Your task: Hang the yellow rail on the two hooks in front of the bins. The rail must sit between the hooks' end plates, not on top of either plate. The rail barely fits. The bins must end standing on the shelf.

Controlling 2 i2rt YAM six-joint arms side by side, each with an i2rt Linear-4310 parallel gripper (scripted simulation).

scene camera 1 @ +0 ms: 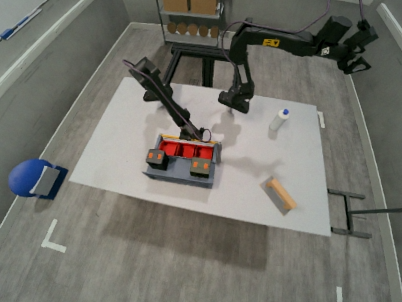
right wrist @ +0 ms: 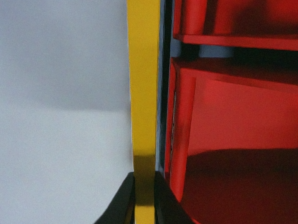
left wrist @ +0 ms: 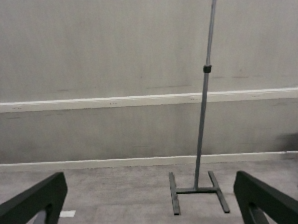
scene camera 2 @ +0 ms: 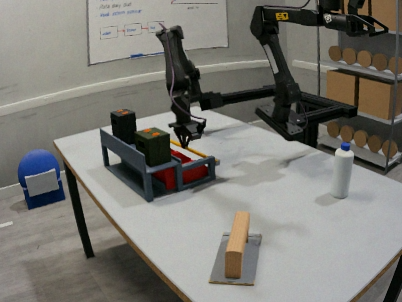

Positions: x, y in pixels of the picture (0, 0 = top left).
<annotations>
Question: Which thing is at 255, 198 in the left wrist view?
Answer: My left gripper.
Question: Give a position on a blue-grey shelf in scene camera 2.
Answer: At 147, 189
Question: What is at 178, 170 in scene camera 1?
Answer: A blue-grey shelf.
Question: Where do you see a green box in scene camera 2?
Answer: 154, 143
</annotations>
